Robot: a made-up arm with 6 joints.
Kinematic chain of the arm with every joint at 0, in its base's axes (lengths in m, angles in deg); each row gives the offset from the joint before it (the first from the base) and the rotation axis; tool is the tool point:
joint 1: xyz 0 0 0.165 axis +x
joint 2: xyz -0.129 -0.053 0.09 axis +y
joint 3: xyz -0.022 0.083 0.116 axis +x
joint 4: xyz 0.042 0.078 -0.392 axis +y
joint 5: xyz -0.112 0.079 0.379 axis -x
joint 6: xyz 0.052 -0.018 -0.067 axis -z
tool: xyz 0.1 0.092 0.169
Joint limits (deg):
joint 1: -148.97..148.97
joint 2: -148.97..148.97
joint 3: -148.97..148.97
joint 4: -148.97..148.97
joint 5: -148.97..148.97
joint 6: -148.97..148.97
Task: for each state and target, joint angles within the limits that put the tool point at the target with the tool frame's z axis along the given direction. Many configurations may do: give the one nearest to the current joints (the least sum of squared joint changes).
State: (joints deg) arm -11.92 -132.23 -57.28 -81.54 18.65 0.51
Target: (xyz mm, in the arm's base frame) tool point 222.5 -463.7 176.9 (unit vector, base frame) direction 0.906 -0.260 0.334
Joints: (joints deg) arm -4.67 -148.08 -99.84 -104.39 51.41 -1.76
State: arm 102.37 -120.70 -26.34 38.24 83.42 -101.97
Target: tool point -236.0 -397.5 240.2 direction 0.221 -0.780 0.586
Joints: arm 107.58 -131.09 -43.27 61.64 71.34 -118.48
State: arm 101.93 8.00 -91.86 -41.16 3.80 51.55
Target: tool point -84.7 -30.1 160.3 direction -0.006 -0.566 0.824
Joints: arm 148.97 -18.54 -121.34 -7.98 -8.01 22.33
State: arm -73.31 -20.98 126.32 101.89 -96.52 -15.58
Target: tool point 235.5 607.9 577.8 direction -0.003 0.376 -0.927
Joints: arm -36.55 -4.37 148.97 95.94 -92.46 24.54
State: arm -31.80 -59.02 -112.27 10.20 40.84 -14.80
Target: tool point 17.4 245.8 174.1 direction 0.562 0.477 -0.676
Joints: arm -62.27 -91.72 -70.97 8.73 53.26 5.85
